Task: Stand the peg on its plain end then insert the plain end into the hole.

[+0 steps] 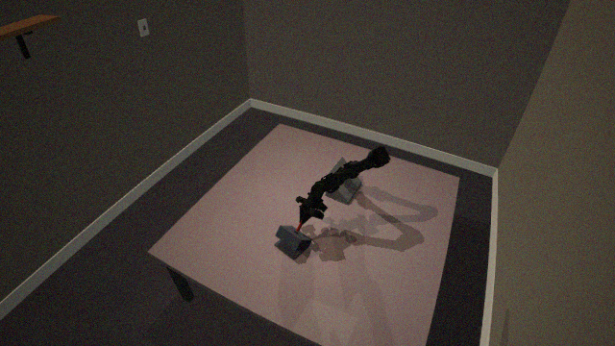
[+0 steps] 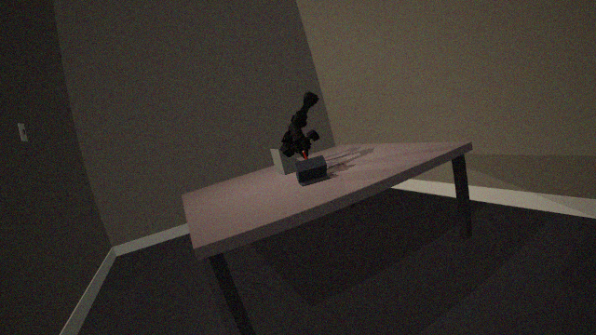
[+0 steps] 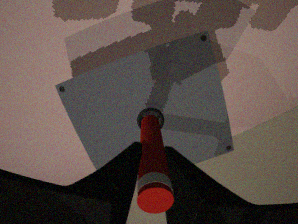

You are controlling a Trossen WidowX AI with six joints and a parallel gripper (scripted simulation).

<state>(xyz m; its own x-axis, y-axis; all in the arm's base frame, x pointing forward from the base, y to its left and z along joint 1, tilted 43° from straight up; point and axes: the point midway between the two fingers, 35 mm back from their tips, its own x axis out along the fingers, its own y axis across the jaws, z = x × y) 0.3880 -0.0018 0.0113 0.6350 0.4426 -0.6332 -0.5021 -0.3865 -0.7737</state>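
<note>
The sloped panel is 5 cm ahead of my gripper tip, 1 cm to the right of it and 6 cm below it. Round my gripper tip: red peg: 1 cm behind, 1 cm above.
</note>
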